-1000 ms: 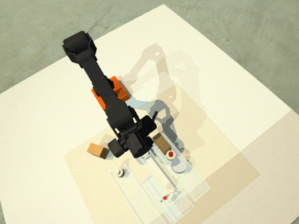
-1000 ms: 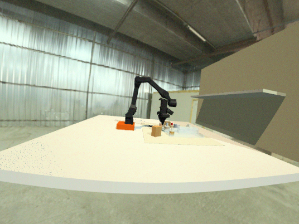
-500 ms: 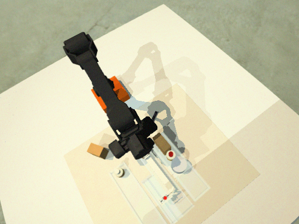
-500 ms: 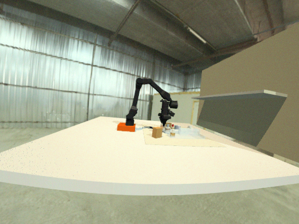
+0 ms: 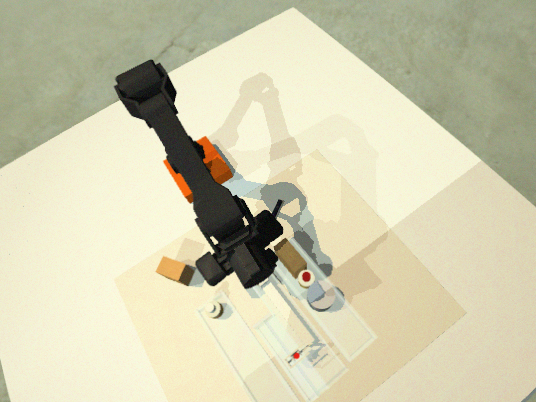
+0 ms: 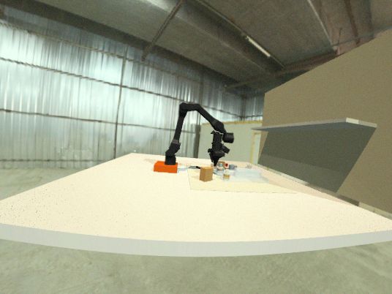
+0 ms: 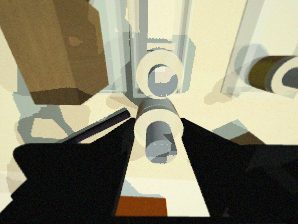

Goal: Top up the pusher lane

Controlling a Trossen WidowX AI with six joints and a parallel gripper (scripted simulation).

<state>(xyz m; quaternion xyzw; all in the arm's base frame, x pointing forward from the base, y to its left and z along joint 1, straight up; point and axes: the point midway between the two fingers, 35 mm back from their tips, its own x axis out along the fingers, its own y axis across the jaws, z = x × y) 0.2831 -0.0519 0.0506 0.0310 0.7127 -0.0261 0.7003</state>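
Right now the brown box is 7 cm to the left of my gripper tip, 7 cm ahead of it and 2 cm below it. The rest, counted from my gripper tip: pale disc (17 cm ahead, 6 cm to the left, 3 cm below); black rod (10 cm to the left, 5 cm below, 4 cm behind).
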